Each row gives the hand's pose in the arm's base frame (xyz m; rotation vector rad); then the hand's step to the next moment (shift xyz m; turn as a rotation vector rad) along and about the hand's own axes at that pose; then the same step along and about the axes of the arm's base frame.
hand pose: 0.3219 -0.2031 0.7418 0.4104 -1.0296 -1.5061
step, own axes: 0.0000 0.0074 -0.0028 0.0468 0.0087 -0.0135
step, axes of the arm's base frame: 0.0067 -0.0003 0.0043 0.0047 -0.0474 0.0134
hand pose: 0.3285 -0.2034 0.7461 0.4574 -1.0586 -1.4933
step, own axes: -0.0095 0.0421 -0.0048 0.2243 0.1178 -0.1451
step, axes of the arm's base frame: 0.0302 0.0114 0.0291 0.1291 -0.2477 0.0849
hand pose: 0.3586 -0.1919 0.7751 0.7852 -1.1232 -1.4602
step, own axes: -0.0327 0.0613 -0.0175 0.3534 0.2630 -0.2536
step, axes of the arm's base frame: 0.0440 0.0296 0.0481 0.2533 -0.3938 0.1978
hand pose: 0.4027 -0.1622 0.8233 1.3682 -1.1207 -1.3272
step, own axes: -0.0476 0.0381 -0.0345 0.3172 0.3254 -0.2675
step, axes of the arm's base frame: 0.0331 0.0400 0.0471 0.2655 -0.3698 0.2662
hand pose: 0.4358 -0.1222 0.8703 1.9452 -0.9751 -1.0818
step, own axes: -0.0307 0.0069 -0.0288 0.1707 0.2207 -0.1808
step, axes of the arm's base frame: 0.0124 0.0290 0.0287 0.1631 -0.2129 0.1964
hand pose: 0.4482 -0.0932 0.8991 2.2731 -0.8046 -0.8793
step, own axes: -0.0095 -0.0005 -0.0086 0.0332 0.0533 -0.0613
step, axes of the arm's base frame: 0.0007 0.0094 0.0087 0.0474 -0.0408 0.0615
